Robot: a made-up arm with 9 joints.
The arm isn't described. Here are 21 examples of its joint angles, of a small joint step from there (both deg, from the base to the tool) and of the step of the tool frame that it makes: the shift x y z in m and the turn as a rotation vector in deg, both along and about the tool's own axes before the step.
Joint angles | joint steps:
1: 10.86 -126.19 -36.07 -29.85 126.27 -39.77 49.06 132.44 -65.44 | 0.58 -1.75 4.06 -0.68 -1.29 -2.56 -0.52 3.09 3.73
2: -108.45 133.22 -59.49 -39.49 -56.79 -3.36 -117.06 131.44 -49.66 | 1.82 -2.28 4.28 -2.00 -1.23 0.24 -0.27 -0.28 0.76
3: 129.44 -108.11 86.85 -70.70 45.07 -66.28 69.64 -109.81 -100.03 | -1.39 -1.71 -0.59 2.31 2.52 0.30 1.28 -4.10 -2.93
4: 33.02 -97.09 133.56 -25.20 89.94 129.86 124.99 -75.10 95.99 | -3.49 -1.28 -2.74 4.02 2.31 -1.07 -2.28 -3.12 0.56
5: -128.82 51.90 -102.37 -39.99 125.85 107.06 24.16 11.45 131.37 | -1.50 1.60 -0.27 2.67 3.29 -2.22 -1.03 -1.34 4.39
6: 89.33 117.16 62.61 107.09 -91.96 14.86 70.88 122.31 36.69 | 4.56 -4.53 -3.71 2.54 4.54 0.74 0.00 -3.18 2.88
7: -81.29 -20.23 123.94 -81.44 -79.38 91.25 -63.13 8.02 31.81 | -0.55 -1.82 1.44 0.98 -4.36 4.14 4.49 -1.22 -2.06
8: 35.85 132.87 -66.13 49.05 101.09 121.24 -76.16 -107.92 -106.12 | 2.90 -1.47 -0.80 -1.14 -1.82 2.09 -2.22 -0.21 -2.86
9: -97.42 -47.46 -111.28 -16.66 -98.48 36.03 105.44 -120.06 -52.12 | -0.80 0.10 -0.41 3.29 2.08 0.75 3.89 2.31 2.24
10: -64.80 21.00 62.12 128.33 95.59 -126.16 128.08 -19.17 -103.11 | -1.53 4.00 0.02 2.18 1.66 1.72 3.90 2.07 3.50
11: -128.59 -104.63 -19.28 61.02 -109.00 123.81 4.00 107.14 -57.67 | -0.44 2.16 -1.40 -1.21 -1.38 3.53 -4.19 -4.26 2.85
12: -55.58 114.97 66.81 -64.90 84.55 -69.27 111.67 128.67 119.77 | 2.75 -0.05 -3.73 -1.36 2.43 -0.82 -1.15 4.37 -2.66
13: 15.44 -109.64 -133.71 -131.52 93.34 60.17 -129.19 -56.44 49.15 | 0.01 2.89 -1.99 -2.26 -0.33 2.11 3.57 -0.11 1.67
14: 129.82 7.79 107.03 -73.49 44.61 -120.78 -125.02 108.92 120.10 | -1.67 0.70 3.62 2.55 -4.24 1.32 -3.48 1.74 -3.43
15: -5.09 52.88 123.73 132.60 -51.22 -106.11 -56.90 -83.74 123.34 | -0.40 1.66 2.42 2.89 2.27 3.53 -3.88 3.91 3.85
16: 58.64 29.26 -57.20 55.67 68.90 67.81 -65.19 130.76 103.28 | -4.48 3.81 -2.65 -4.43 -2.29 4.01 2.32 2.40 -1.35
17: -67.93 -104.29 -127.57 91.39 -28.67 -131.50 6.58 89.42 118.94 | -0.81 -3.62 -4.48 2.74 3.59 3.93 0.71 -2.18 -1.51
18: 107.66 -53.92 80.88 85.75 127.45 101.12 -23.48 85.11 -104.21 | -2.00 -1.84 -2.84 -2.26 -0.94 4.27 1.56 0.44 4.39
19: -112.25 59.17 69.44 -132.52 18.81 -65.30 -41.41 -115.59 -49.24 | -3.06 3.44 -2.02 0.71 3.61 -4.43 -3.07 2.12 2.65
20: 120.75 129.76 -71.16 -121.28 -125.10 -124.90 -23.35 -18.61 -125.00 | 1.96 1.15 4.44 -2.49 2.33 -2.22 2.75 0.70 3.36
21: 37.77 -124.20 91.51 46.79 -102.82 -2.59 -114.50 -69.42 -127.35 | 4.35 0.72 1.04 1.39 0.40 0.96 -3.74 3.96 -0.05
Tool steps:
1: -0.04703 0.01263 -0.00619 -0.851 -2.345 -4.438
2: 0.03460 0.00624 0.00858 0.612 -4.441 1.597
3: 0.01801 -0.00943 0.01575 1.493 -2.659 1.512
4: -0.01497 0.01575 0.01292 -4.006 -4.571 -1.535
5: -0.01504 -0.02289 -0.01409 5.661 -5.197 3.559
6: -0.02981 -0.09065 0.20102 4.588 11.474 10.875
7: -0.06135 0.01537 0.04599 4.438 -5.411 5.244
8: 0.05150 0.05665 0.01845 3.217 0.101 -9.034
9: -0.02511 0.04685 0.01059 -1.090 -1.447 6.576
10: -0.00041 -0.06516 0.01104 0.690 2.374 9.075
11: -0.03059 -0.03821 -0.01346 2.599 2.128 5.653
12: -0.01334 0.00828 -0.00075 -2.669 -0.240 -6.090
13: 0.00170 0.01965 0.05029 2.156 -4.841 5.322
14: 0.00334 0.03034 0.01285 -0.075 4.223 -11.184
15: -0.12488 0.01027 0.01211 -1.174 2.073 -8.843
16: -0.04940 -0.00550 0.06876 4.695 10.009 -0.969
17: -0.02052 0.01300 -0.02659 5.214 2.408 1.386
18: 0.02113 -0.01355 -0.00313 -0.521 0.398 6.900
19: -0.04262 0.01445 0.00200 2.265 11.061 -3.286
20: 0.00385 -0.05644 0.04710 -7.856 -0.713 3.445
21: -0.00114 0.04745 0.03786 -3.041 4.624 -4.461
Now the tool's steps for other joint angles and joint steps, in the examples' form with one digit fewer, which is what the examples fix.
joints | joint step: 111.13 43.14 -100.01 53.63 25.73 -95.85 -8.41 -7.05 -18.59 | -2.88 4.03 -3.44 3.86 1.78 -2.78 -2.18 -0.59 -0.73
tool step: 0.0440 0.0250 -0.0181 -3.72 7.33 -6.11
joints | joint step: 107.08 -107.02 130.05 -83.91 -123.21 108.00 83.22 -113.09 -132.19 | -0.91 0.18 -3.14 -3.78 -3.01 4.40 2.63 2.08 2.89
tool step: -0.0186 0.0013 -0.0584 -11.35 -2.64 6.60
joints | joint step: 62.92 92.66 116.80 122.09 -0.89 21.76 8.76 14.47 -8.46 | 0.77 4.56 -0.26 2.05 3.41 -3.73 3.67 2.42 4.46
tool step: -0.0315 -0.0315 0.0203 -6.77 9.06 4.38
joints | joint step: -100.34 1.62 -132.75 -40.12 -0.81 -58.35 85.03 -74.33 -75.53 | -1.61 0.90 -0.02 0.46 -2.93 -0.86 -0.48 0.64 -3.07
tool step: 0.0131 0.0009 -0.0187 -0.55 -1.06 -4.70
